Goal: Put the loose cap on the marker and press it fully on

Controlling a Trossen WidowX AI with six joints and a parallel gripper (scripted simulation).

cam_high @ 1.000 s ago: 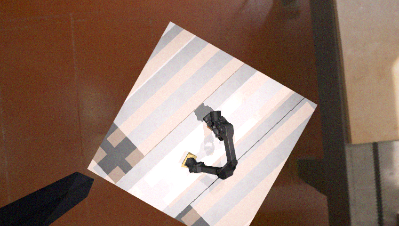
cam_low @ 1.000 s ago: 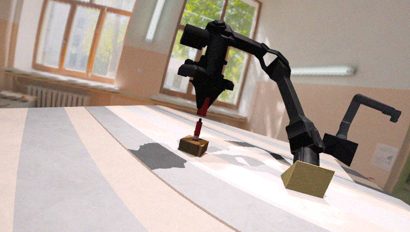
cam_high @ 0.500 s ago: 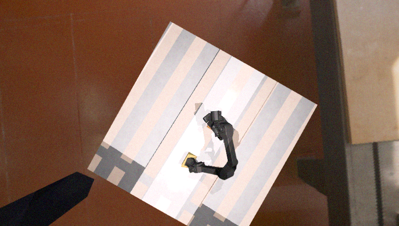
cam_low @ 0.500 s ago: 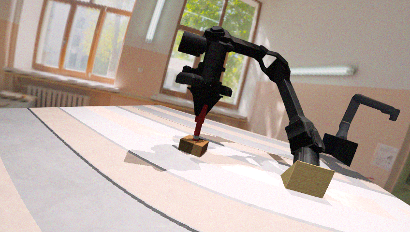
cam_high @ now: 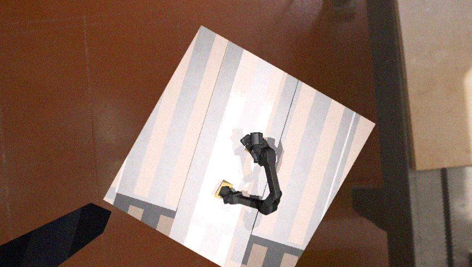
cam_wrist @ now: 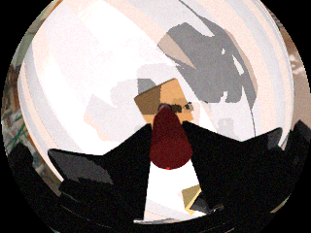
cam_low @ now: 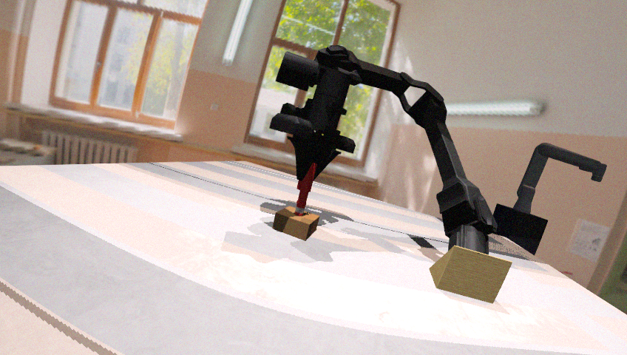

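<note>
Right now my gripper tip is 80 mm above the brown holder block. The rest, counted from my gripper tip: red cap 10 mm above.
</note>
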